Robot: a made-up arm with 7 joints.
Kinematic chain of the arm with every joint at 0, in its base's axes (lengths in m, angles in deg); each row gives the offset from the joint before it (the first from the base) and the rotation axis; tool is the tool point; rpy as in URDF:
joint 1: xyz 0 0 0.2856 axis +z
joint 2: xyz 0 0 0 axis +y
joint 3: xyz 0 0 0.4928 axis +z
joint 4: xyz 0.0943 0 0 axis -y
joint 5: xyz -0.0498 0 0.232 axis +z
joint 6: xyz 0 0 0 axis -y
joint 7: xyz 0.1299 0 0 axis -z
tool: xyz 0 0 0 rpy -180 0 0
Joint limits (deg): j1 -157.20..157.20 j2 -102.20..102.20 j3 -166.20..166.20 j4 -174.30..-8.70 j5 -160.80..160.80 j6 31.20..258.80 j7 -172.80..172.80
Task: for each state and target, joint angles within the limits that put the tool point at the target. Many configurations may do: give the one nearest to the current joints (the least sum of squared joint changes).
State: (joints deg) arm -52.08 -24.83 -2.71 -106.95 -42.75 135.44 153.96
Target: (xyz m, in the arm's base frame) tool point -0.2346 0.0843 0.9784
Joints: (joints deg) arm -47.09 -52.12 -23.09 -93.02 -36.74 135.92 153.96
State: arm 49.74 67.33 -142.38 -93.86 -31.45 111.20 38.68
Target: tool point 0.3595 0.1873 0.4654
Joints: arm 73.94 98.89 -128.74 -142.39 -33.75 99.16 38.68
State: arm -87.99 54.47 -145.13 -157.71 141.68 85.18 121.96
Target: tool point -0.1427 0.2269 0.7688
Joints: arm -99.97 26.08 -157.40 -124.78 143.91 78.07 121.96
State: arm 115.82 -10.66 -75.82 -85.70 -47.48 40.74 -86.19
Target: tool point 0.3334 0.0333 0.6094
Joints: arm 100.36 -19.54 -65.26 -118.53 -35.62 31.20 -86.19
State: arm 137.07 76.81 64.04 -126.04 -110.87 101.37 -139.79
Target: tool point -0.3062 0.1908 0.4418
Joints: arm 89.57 71.33 94.59 -144.17 -113.00 121.63 -139.79
